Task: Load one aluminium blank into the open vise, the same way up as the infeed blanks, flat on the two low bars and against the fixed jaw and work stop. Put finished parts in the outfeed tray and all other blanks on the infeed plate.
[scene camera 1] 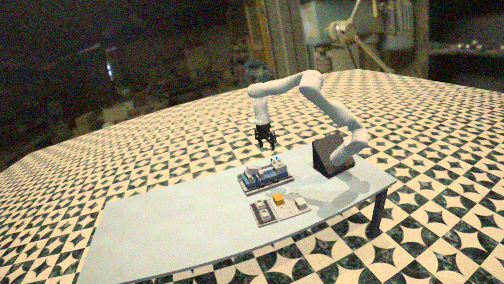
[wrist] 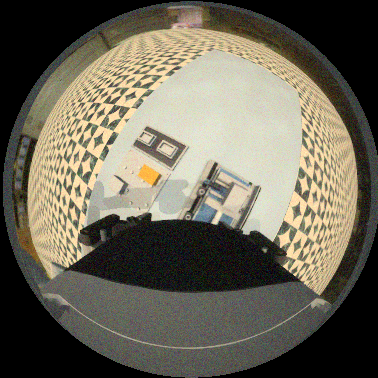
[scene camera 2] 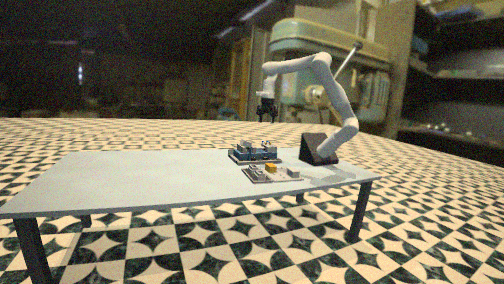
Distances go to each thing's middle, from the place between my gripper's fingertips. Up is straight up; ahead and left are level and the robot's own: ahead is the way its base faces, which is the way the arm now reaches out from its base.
Scene:
Right now my hand is 3 cm past the pale infeed plate (wrist: 139,192), 20 cm to the right of it and 24 cm above it. Round my hand: outfeed tray (wrist: 155,155): 12 cm ahead, 20 cm to the left, 24 cm below.

